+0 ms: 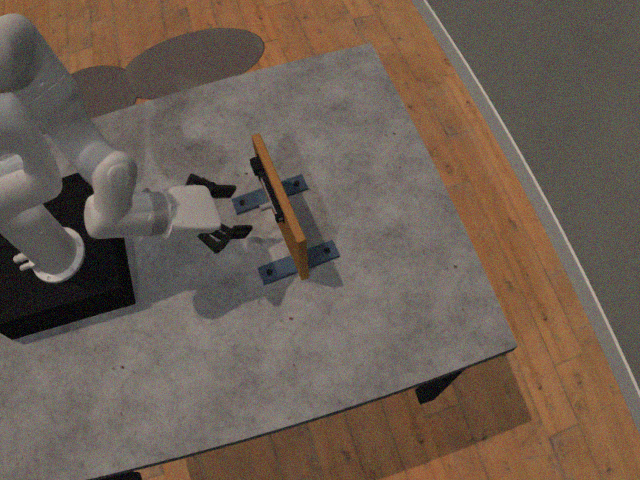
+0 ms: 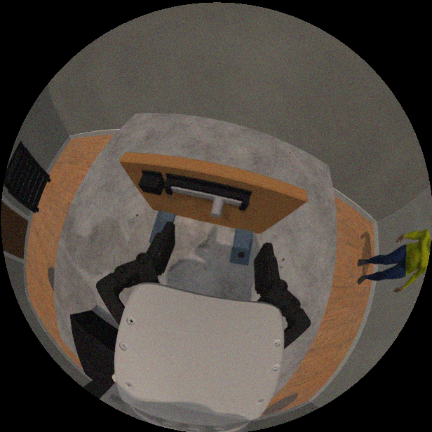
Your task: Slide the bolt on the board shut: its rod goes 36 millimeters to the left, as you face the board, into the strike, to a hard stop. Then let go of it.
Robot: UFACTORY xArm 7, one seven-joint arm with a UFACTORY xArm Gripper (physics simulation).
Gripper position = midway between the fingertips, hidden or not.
Observation:
In view: the gripper [image 2: 217, 243] and an orange board [image 2: 271, 200].

